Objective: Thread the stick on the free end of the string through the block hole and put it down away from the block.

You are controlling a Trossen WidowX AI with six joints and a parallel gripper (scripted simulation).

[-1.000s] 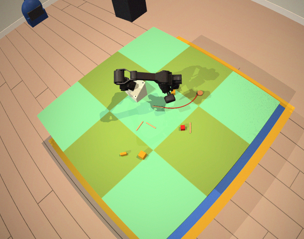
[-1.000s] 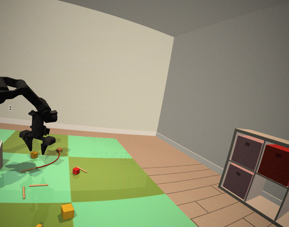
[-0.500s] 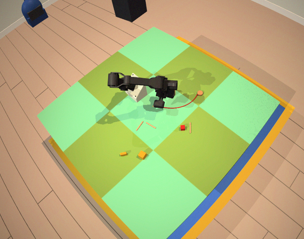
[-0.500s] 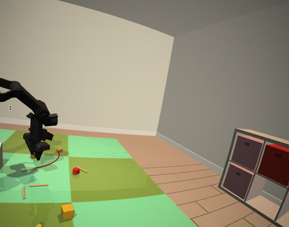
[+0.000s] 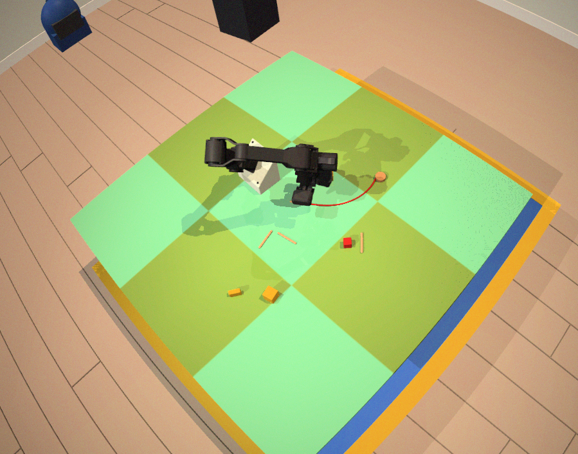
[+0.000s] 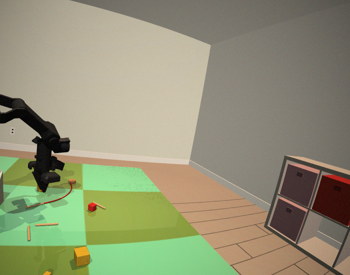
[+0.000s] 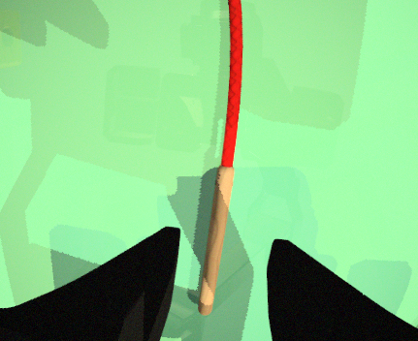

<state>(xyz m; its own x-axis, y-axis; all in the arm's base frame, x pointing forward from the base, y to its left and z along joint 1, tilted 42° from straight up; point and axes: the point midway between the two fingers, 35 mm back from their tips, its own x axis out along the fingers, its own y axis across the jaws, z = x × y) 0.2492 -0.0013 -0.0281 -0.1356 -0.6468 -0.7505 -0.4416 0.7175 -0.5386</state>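
Now: gripper tip 20 cm short of the red cube, 6 cm to the left of it and 5 cm above it. Also, from my gripper tip: small orange piece (2 cm ahead, 41 cm to the right, 5 cm below); then yellow cube (12 cm ahead, 35 cm to the right, 4 cm below); then round wooden button (14 cm ahead, 24 cm to the left, 5 cm below).
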